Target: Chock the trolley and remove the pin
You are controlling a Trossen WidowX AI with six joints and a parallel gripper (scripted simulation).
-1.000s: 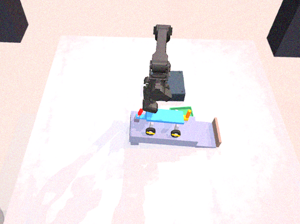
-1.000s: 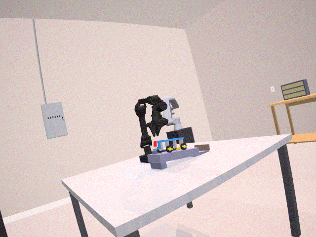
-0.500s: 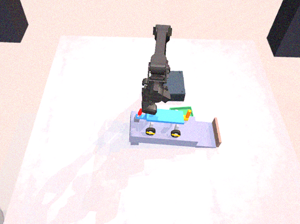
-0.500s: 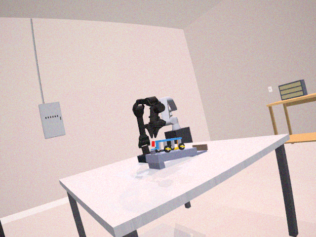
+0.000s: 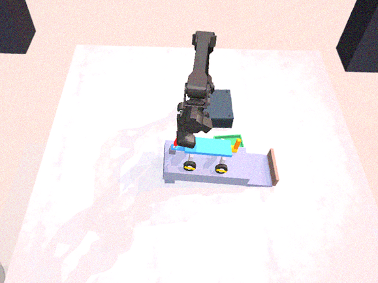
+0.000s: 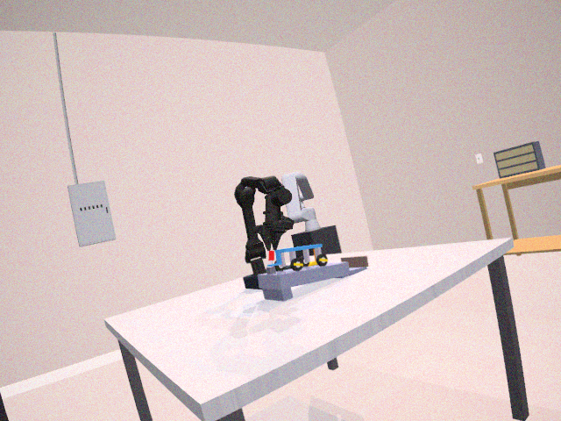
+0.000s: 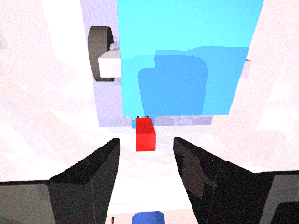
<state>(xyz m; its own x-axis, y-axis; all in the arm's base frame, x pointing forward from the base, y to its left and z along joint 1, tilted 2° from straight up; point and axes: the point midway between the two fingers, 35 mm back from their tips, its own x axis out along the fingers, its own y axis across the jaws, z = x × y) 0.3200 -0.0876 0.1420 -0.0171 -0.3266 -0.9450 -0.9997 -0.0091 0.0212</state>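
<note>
My gripper tip is now 10 mm to the left of the red-headed stop pin and 40 mm above it. Also, from my gripper tip: blue trolley: 20 mm ahead, 100 mm to the left, 60 mm below; then lilac ramp: 20 mm ahead, 110 mm to the left, 120 mm below; then yellow chock: 40 mm behind, 210 mm to the left, 90 mm below.
</note>
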